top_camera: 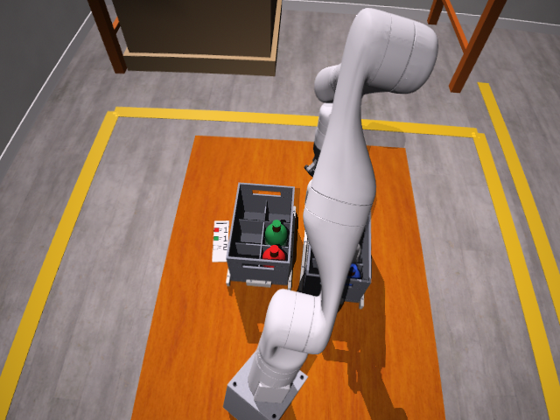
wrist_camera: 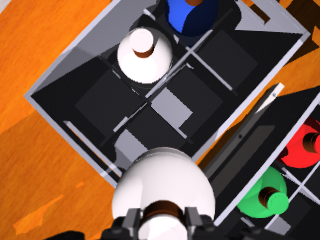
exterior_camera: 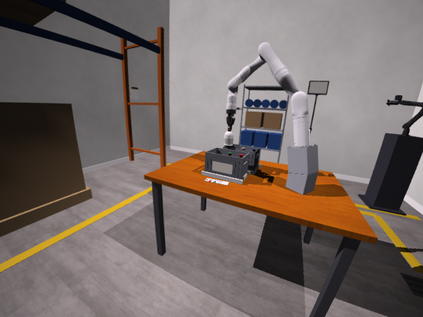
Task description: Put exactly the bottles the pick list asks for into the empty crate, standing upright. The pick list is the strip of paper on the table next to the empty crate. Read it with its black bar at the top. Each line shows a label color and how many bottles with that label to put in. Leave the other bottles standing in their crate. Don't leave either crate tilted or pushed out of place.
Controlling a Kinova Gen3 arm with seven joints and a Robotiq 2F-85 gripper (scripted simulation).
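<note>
The green bottle lies 250 mm below my hand, 120 mm to the left of it and 60 mm behind it. Also, from my hand: pick list (330 mm below, 310 mm to the left, 40 mm behind); then blue bottle (250 mm below, 200 mm behind, 100 mm to the right); then red bottle (250 mm below, 140 mm behind, 130 mm to the left).
</note>
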